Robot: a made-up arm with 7 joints.
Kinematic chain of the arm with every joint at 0, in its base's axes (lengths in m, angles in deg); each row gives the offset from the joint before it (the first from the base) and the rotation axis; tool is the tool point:
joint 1: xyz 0 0 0.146 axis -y
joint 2: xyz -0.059 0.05 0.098 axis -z
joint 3: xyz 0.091 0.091 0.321 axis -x
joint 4: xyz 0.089 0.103 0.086 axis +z
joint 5: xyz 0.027 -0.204 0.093 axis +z
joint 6: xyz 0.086 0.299 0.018 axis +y
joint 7: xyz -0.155 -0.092 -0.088 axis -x
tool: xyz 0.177 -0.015 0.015
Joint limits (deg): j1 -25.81..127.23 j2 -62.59..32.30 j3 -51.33..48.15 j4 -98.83..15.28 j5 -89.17..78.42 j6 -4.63..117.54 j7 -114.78..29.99
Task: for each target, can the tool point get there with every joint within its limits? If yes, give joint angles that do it. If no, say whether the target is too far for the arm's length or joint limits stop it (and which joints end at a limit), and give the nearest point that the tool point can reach.
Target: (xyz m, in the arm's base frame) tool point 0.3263 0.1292 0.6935
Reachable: yes | joints -11.15 11.81 0.96 -27.69 -25.25 93.84 -88.16
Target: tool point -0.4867 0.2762 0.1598
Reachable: yes | joints 97.73 -14.93 27.18 -71.26 6.62 33.37 -101.52
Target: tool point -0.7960 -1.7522 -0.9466
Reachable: no: too far | nearest point -0.4886 -0.2532 -0.1240 | short by 1.737 m
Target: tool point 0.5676 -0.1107 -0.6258
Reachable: no: joint limits stop it (at a limit: joint 1, joint 2, joint 3, joint 5, joint 7) | nearest point -0.0161 0.2282 -0.4140 | short by 0.707 m
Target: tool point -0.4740 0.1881 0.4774
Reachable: yes | joints 75.30 13.73 18.07 -36.01 -0.49 68.23 5.12
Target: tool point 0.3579 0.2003 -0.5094
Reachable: no: joint limits stop it (at a limit: joint 1, joint 2, joint 3, joint 4, joint 5, joint 7) | nearest point 0.0064 0.2746 -0.4082 | short by 0.373 m
